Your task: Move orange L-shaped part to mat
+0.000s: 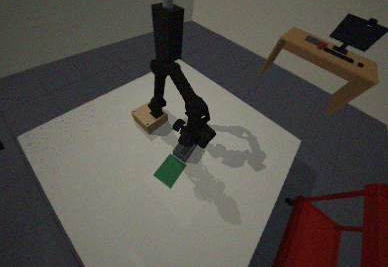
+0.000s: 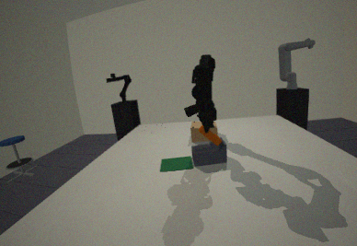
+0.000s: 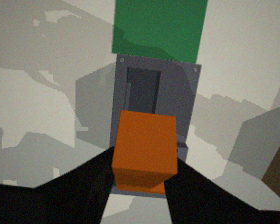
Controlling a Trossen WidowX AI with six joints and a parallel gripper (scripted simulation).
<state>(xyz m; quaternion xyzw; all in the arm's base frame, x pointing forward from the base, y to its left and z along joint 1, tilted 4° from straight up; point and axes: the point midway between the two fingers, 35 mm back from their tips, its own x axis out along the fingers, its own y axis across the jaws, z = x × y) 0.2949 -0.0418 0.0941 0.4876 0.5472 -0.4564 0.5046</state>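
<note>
The green mat is 16 cm below my gripper tip and 15 cm to the right of it. The rest, counted from my gripper tip: tray (16 cm below, 1 cm to the left, 1 cm behind); then orange L-shaped part (3 cm to the left, 3 cm below, 2 cm behind).
</note>
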